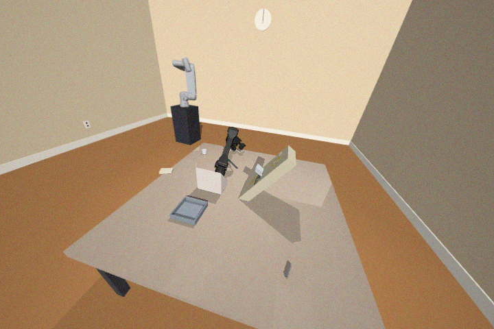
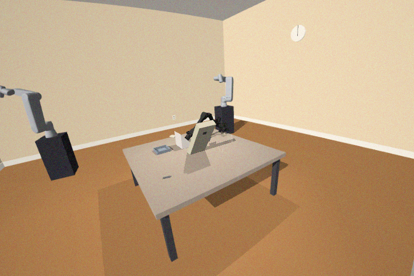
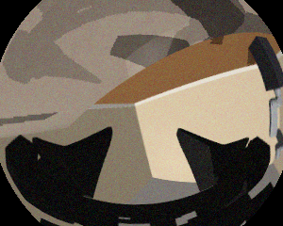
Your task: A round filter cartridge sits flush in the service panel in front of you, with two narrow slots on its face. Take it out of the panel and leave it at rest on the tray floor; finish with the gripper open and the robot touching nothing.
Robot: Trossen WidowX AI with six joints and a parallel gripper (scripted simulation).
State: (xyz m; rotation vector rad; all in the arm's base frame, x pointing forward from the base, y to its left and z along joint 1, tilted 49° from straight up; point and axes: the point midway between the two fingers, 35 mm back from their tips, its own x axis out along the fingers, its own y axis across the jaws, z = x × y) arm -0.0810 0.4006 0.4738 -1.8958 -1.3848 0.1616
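The filter cartridge is 45 cm ahead of my gripper tip, 60 cm to the right of it and 20 cm above it. From my gripper tip the other things lie so: small cream card 38 cm behind, 68 cm to the right, 6 cm below; blue-grey tray 4 cm ahead, 94 cm to the right, 6 cm below; small white cylinder 30 cm behind, 28 cm to the right, 5 cm below.
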